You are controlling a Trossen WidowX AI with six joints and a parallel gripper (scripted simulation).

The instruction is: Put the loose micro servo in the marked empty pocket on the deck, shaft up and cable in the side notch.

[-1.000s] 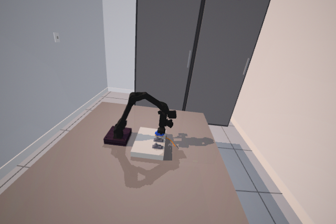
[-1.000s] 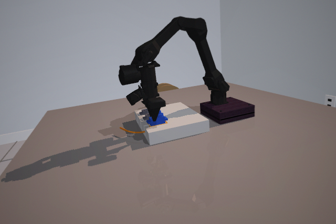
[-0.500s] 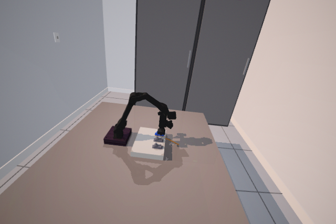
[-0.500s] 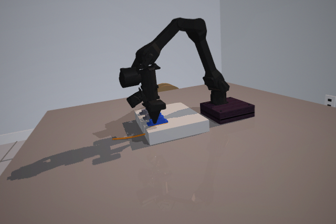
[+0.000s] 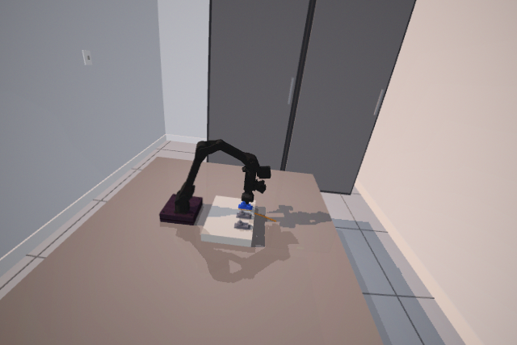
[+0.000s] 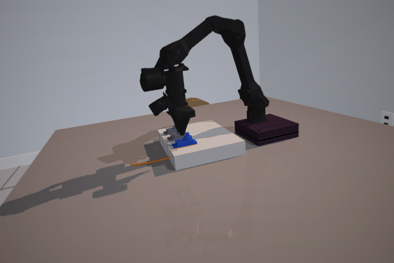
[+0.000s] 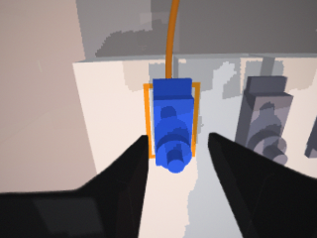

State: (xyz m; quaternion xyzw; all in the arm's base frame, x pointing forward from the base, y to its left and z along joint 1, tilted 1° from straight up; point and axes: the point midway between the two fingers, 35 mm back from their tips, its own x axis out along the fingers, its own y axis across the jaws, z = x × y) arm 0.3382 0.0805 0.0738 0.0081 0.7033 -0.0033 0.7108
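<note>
Now: gripper tip 12 cm past the white deck, 7 cm to the left of it and 6 cm above it.
</note>
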